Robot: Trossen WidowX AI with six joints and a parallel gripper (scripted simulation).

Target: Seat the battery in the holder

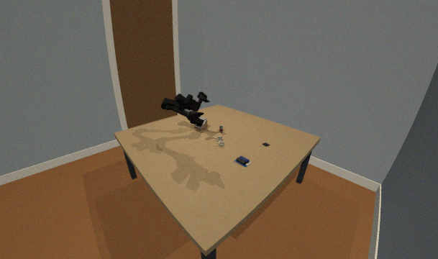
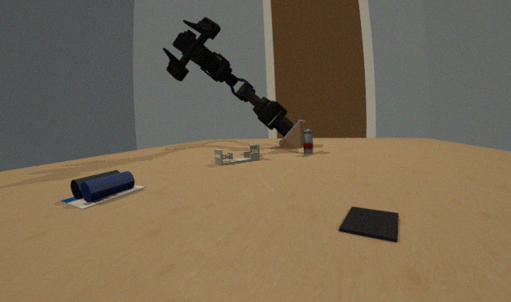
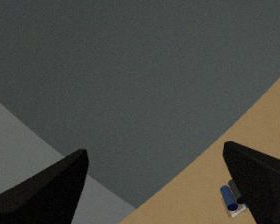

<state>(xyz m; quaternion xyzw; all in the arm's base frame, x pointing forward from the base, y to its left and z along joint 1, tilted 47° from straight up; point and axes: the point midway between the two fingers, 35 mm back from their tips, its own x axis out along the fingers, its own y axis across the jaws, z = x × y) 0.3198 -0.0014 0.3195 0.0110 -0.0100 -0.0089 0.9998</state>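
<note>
The battery is 140 mm behind my gripper tip, 300 mm to the left of it and 280 mm below it. The rest, counted from my gripper tip: white card (250 mm ahead, 60 mm to the left, 300 mm below); flat black square (250 mm ahead, 360 mm to the left, 310 mm below).
</note>
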